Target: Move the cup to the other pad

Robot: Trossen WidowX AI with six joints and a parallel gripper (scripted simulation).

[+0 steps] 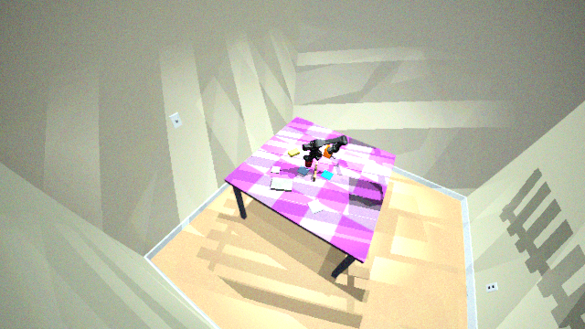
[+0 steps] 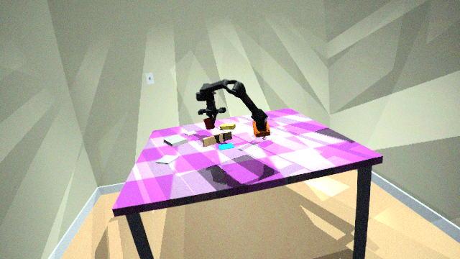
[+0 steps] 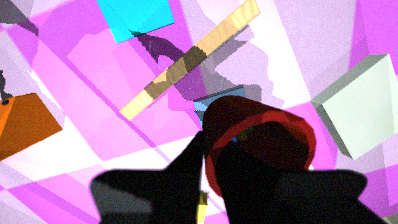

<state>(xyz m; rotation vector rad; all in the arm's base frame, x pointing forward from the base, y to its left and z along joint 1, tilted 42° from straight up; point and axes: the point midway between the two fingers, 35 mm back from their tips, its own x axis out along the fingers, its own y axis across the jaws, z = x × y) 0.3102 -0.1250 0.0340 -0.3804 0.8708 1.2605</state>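
My gripper tip is now 1 cm past the wooden block, 6 cm to the right of it and 11 cm above it. Round my gripper tip: yellow block 12 cm behind, 24 cm to the right, 11 cm below; then cup 3 cm ahead, 1 cm to the right; then grey block 29 cm ahead, 13 cm to the right, 11 cm below.
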